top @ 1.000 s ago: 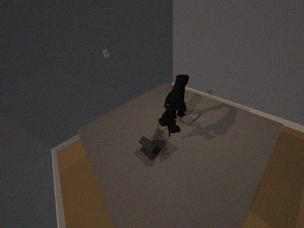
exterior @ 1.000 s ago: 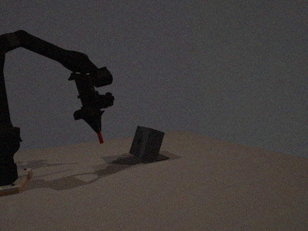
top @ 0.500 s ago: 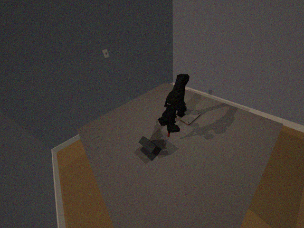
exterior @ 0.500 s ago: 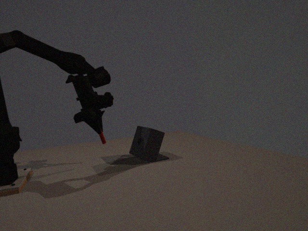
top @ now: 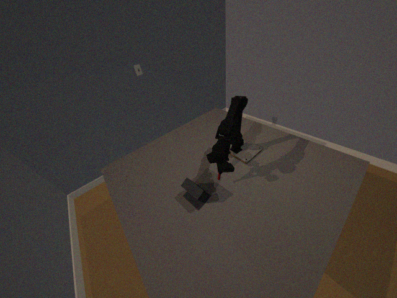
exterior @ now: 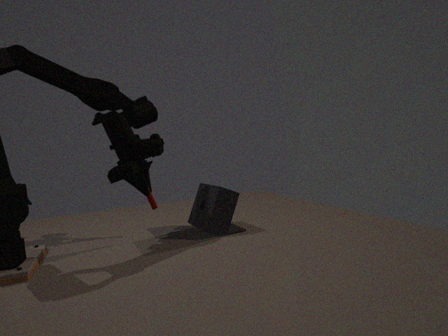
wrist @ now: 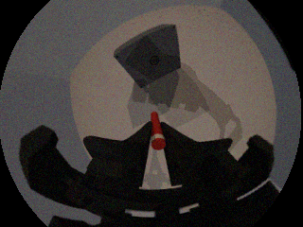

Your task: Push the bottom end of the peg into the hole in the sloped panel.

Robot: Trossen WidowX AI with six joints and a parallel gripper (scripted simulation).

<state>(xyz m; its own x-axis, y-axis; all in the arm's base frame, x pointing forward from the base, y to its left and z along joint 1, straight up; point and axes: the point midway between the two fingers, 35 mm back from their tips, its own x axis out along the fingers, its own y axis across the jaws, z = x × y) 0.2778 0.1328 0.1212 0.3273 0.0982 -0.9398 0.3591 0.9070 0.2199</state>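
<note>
Right now my gripper tip is 15 cm short of the dark sloped panel, 3 cm to the left of it and 5 cm above it. Also, from my gripper tip: red peg: 1 cm behind, 2 cm above.
</note>
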